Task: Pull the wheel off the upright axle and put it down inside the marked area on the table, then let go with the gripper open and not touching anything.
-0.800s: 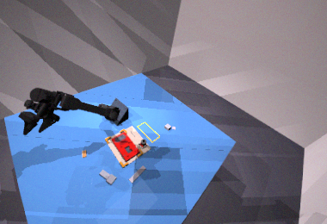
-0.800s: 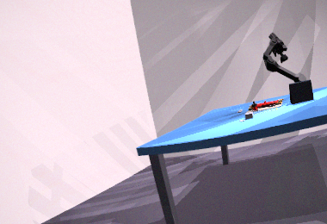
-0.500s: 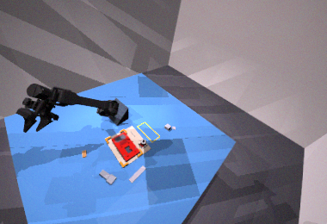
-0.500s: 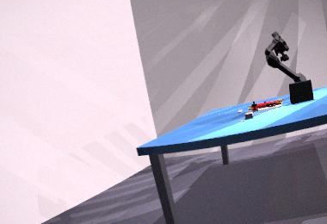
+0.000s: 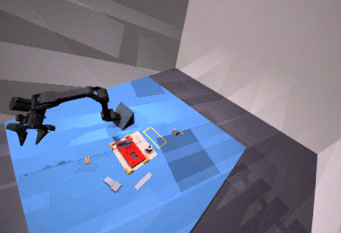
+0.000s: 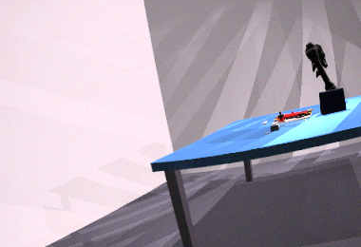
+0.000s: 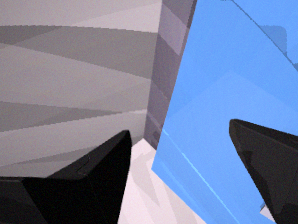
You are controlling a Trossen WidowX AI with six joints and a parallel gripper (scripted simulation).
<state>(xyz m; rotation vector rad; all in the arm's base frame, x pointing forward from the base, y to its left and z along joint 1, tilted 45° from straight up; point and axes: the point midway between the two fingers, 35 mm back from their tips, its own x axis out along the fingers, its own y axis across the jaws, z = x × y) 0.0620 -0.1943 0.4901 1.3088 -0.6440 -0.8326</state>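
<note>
My gripper tip is now 540 mm to the right of the wheel, 260 mm short of it and 190 mm above it. Also, from my gripper tip: dark upright axle (540 mm to the left, 270 mm ahead, 200 mm below).
</note>
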